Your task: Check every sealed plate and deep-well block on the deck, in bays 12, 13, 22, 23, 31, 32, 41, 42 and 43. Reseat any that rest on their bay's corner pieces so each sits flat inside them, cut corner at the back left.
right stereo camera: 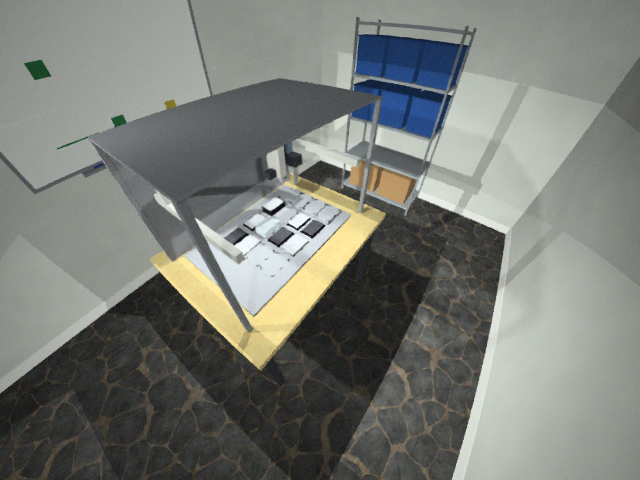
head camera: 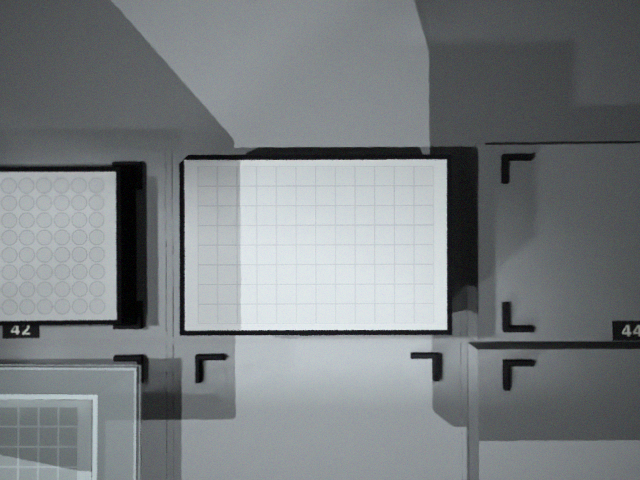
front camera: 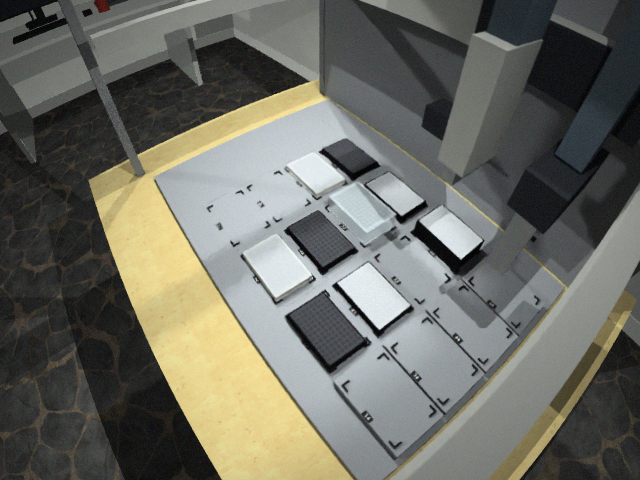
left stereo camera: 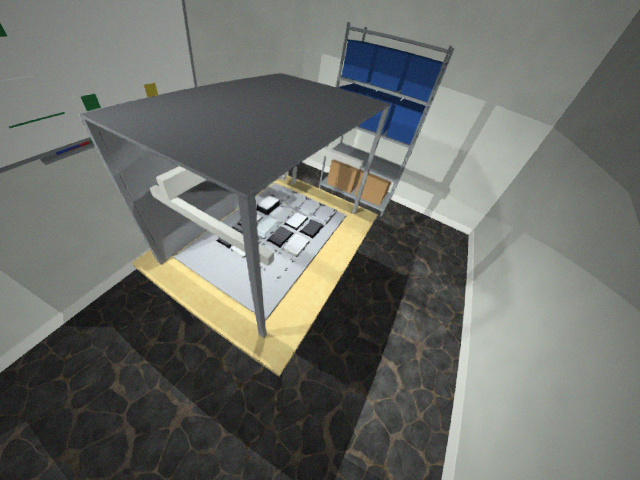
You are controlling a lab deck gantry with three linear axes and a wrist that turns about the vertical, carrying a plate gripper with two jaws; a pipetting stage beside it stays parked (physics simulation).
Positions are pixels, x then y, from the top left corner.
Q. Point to a back panel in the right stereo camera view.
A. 217,204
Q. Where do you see a back panel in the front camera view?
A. At 384,69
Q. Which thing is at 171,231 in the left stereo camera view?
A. A back panel.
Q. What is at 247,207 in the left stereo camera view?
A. A frame post.
